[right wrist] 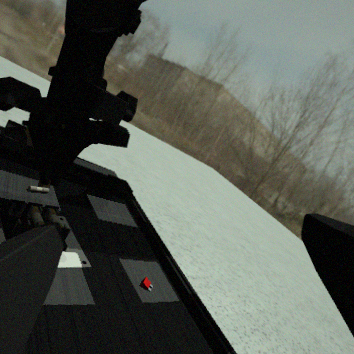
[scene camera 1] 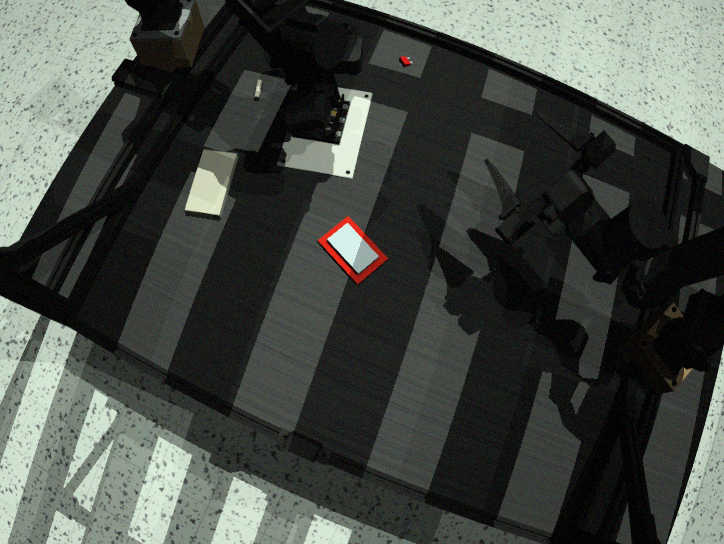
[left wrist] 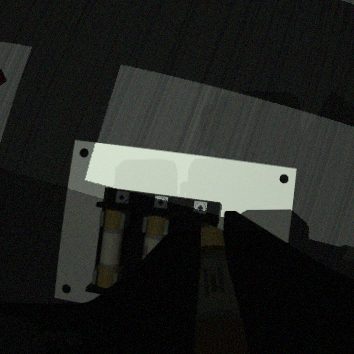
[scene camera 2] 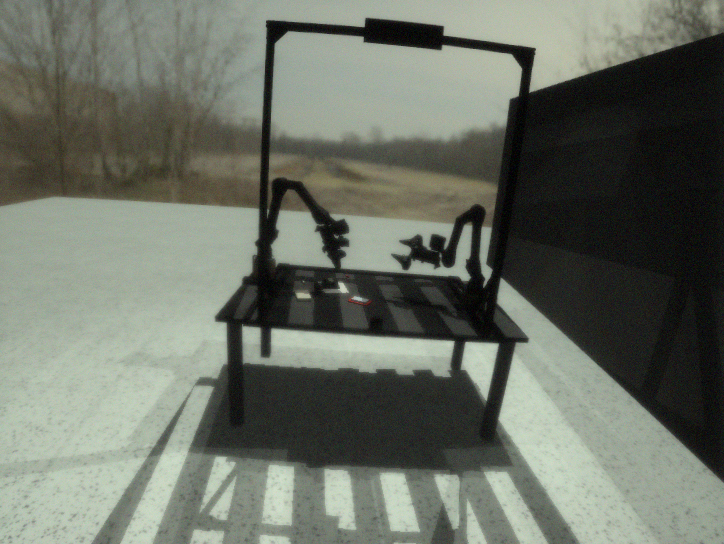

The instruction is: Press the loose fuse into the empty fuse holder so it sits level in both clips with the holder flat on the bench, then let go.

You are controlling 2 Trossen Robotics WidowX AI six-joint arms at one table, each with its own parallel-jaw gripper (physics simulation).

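Frame: origin at the left arm's base, x ahead, y left, z up, level; millimetres.
Seen in the pictures: left gripper, fingertip midpoint: [right wrist: 48,184] [scene camera 1: 337,102] [left wrist: 210,222] [scene camera 2: 339,267]; right gripper, fingertip midpoint: [right wrist: 183,230] [scene camera 1: 511,135] [scene camera 2: 395,247]; left arm's base at its link origin: [scene camera 1: 162,17]; right arm's base at its link origin: [scene camera 1: 674,346] [scene camera 2: 474,292].
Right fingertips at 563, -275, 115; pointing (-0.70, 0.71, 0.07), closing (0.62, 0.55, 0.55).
Observation:
Pixels of each thing's top centre, then the offset from my right fingertips to it, as dx, dy, dz. "spot": a spot on its surface instead.
- white plate at a spot on its surface: [left wrist: 250,192] [scene camera 1: 342,157] spot: -218, +60, -222
- loose fuse at its top centre: [left wrist: 227,332] -252, +99, -82
- small pale cylinder at its top centre: [scene camera 1: 257,87] [right wrist: 39,186] -380, +186, -214
- cream block at its top centre: [scene camera 1: 210,181] [scene camera 2: 302,293] -424, -3, -209
- red-edged white box at its top centre: [scene camera 1: 352,247] [scene camera 2: 360,299] -187, -95, -210
- small red item at its top centre: [right wrist: 148,281] [scene camera 1: 406,59] -126, +276, -215
The black fuse holder [left wrist: 141,205] [scene camera 1: 334,133] lies on a white plate [left wrist: 250,192] [scene camera 1: 354,146]. Two fuses with brass caps [left wrist: 111,247] [left wrist: 156,230] sit in its left and middle places in the left wrist view. My left gripper [left wrist: 210,222] [scene camera 2: 337,266] is shut on the loose fuse [left wrist: 214,280], which has brass ends and a pale body. The fuse is over the holder's right-hand place, beside the third screw; its height above the clips cannot be told, and the fingers hide the clips. My right gripper [scene camera 1: 478,195] [scene camera 2: 397,248] [right wrist: 183,230] is open and empty, raised at the right.
A small pale cylinder [scene camera 1: 258,89] [right wrist: 38,189] lies left of the holder in scene camera 1. A cream block [scene camera 1: 207,195] [scene camera 2: 303,295], a red-edged white box [scene camera 1: 351,248] [scene camera 2: 359,300] and a small red item [scene camera 1: 405,60] [right wrist: 146,283] also lie on the table.

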